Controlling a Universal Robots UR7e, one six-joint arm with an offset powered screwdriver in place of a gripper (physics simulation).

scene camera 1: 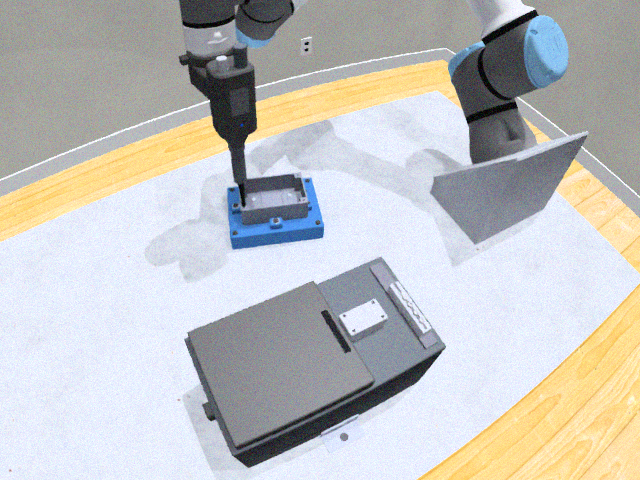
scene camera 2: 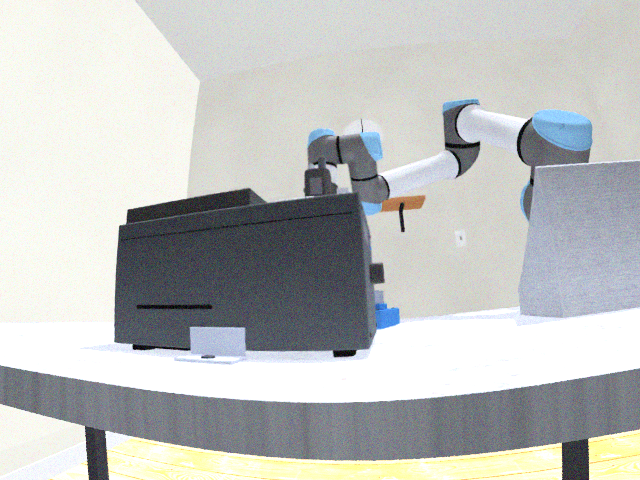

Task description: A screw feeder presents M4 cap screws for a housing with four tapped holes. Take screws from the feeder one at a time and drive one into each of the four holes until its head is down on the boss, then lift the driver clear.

In view: a dark grey screw feeder (scene camera 1: 392, 351).
